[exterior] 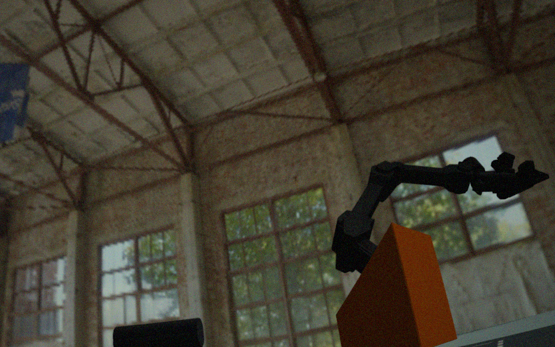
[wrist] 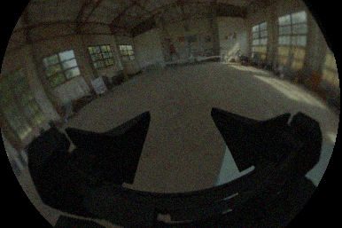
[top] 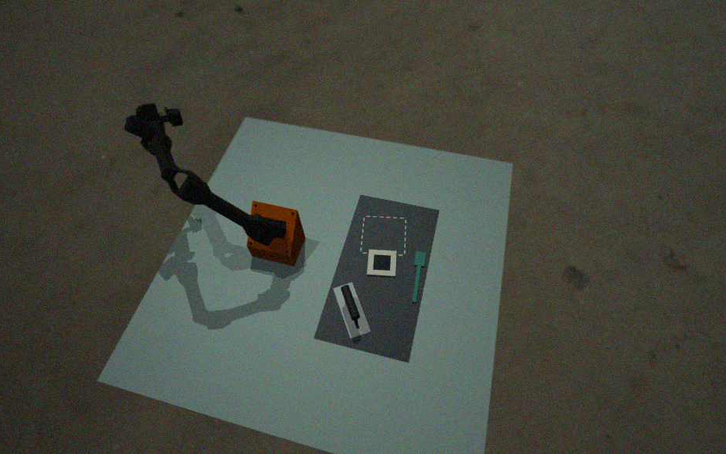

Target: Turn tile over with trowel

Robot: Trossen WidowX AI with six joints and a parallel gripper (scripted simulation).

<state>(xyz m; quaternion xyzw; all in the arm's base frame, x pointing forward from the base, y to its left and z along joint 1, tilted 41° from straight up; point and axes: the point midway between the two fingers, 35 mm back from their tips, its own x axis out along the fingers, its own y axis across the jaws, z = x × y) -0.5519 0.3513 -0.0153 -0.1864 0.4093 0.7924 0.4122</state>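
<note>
Right now the small trowel is 920 mm ahead of my gripper tip, 510 mm to the right of it and 300 mm below it. From my gripper tip the other things lie so: tile (970 mm ahead, 290 mm to the right, 340 mm below); teal spatula-like tool (1120 mm ahead, 290 mm to the right, 340 mm below); dark mat (980 mm ahead, 310 mm to the right, 360 mm below).
</note>
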